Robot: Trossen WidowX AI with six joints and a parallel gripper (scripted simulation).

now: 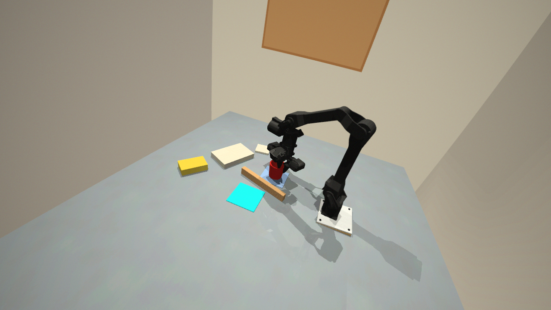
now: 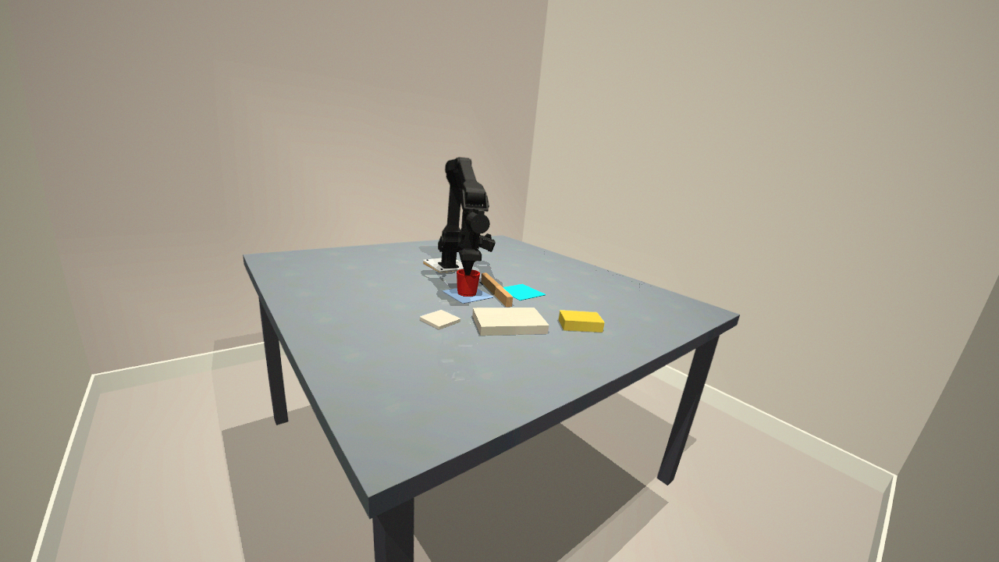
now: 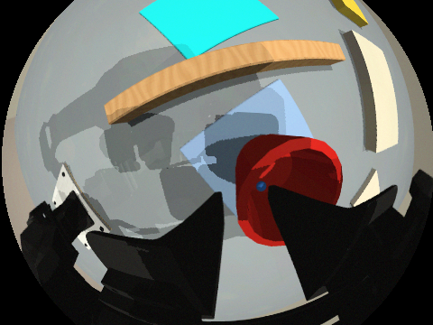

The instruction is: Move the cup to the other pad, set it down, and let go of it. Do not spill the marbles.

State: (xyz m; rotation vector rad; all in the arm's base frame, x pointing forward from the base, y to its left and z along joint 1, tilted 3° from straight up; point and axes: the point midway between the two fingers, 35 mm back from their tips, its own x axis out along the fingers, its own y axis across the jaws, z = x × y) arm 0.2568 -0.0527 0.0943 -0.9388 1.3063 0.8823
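Right now the red cup is 3 cm ahead of my gripper tip, 2 cm below it and 1 cm to the right of it. From my gripper tip the other things lie so: orange wooden bar: 8 cm to the left, 5 cm below, 4 cm ahead; then light blue pad: 6 cm below, 3 cm ahead, 1 cm to the right; then cyan pad: 18 cm to the left, 6 cm below, 6 cm ahead.
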